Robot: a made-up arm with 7 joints. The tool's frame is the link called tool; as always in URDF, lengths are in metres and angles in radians. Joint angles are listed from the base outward.
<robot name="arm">
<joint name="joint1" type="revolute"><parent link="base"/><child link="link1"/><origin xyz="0 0 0.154" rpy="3.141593 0 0"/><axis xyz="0 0 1"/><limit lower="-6.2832" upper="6.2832"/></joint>
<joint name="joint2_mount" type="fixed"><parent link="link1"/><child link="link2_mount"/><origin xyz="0 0.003 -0.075" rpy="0 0 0"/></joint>
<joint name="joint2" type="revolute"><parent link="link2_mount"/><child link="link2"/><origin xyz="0 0.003 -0.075" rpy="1.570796 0 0"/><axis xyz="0 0 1"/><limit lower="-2.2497" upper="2.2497"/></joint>
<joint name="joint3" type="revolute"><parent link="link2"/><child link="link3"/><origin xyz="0 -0.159 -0.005" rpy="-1.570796 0 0"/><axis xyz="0 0 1"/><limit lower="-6.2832" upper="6.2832"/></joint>
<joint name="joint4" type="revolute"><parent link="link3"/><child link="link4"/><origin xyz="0 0.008 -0.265" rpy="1.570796 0 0"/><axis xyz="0 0 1"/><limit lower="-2.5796" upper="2.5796"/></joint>
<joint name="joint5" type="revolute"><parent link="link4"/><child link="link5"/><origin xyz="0 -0.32 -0.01" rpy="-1.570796 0 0"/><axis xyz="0 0 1"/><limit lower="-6.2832" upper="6.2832"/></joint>
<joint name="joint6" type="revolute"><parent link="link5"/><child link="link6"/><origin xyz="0 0 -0.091" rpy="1.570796 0 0"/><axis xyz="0 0 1"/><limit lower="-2.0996" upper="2.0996"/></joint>
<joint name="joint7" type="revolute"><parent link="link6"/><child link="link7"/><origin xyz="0 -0.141 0" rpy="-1.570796 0 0"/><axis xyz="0 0 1"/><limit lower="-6.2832" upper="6.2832"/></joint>
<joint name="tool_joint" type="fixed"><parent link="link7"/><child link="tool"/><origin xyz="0 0 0" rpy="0 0 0"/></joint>
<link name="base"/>
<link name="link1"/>
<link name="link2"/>
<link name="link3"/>
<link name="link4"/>
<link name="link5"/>
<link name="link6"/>
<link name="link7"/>
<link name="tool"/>
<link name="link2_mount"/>
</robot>
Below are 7 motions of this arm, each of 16 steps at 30 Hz.
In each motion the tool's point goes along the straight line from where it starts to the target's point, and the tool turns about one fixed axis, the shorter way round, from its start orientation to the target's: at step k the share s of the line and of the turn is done. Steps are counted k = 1, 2, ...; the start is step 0. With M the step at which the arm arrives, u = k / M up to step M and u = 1 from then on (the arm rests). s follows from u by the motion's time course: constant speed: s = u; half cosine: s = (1 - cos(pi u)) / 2; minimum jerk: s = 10 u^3 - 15 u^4 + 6 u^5.
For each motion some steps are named. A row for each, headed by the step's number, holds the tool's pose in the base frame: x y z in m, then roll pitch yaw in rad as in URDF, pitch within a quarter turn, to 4 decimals.
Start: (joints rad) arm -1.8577 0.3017 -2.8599 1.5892 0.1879 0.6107 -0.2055
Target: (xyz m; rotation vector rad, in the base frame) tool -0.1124 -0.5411 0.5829 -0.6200 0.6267 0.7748
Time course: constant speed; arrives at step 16
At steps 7, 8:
7: -0.0797 -0.4646 0.6886 -0.3970 1.0327 0.9074
8: -0.0834 -0.4731 0.6769 -0.4021 1.0051 0.8757

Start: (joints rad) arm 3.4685 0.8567 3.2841 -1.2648 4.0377 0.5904 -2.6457
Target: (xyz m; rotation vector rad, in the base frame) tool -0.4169 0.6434 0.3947 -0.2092 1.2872 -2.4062
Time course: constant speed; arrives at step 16
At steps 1, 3, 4, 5, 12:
1: -0.6423 0.3754 0.2798 -0.8022 0.2646 -2.5083
3: -0.6123 0.4111 0.2951 -0.8275 0.2389 -2.5382
4: -0.5972 0.4290 0.3028 -0.8398 0.2258 -2.5527
5: -0.5822 0.4468 0.3105 -0.8519 0.2125 -2.5671
12: -0.4770 0.5719 0.3641 -0.9301 0.1150 -2.6623

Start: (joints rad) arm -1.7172 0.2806 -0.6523 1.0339 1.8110 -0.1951 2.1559
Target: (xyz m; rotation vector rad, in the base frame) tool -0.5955 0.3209 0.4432 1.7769 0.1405 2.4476
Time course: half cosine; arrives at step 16
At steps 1, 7, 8, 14, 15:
1: -0.3640 0.5025 0.8687 -1.9915 -0.8242 -1.8918
7: -0.4558 0.4305 0.6999 -1.5262 -1.1577 -2.0576
8: -0.4786 0.4126 0.6580 -1.3236 -1.2287 -2.1896
14: -0.5866 0.3279 0.4596 0.3331 -1.2489 2.7660
15: -0.5933 0.3227 0.4473 0.4059 -1.2304 2.7137

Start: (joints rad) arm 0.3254 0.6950 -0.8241 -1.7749 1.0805 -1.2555 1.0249
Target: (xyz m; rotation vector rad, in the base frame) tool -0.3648 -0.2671 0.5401 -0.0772 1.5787 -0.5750
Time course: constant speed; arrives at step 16
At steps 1, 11, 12, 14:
1: -0.1978 -0.2152 0.7337 -1.7126 0.7902 -2.3973
11: -0.3091 -0.2498 0.6046 -1.6438 1.0412 -2.0811
12: -0.3203 -0.2533 0.5917 -1.6264 1.0652 -2.0400
14: -0.3425 -0.2602 0.5659 -1.5825 1.1120 -1.9491

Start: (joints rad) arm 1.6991 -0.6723 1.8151 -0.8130 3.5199 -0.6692 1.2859
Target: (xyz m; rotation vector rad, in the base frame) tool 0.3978 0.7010 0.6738 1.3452 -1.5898 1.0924
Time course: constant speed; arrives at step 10
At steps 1, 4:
1: 0.3783 0.4812 0.9500 -3.0790 -0.9113 -2.0268
4: 0.3848 0.5545 0.8579 -2.9914 -1.0076 -1.9979

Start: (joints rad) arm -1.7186 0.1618 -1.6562 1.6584 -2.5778 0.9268 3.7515
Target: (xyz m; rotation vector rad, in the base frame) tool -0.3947 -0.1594 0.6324 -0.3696 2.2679 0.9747
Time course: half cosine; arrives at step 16
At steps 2, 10, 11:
2: -0.4761 -0.0817 0.7812 2.3656 0.2948 2.5633
10: -0.4208 -0.1345 0.6801 2.3126 0.5747 2.9474
11: -0.4135 -0.1415 0.6668 2.3148 0.6124 3.0021

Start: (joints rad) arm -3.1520 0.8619 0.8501 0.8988 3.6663 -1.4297 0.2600
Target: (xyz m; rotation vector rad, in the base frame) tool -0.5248 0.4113 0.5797 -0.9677 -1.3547 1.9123
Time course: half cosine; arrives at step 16
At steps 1, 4, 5, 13, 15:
1: -0.5911 0.3731 0.5371 -1.1341 0.1641 2.7555
4: -0.5819 0.3784 0.5430 -1.1611 0.1792 2.6771
5: -0.5769 0.3813 0.5462 -1.1765 0.1866 2.6334
13: -0.5304 0.4080 0.5761 -1.3298 0.2218 2.2275
15: -0.5254 0.4109 0.5793 -1.3469 0.2219 2.1835

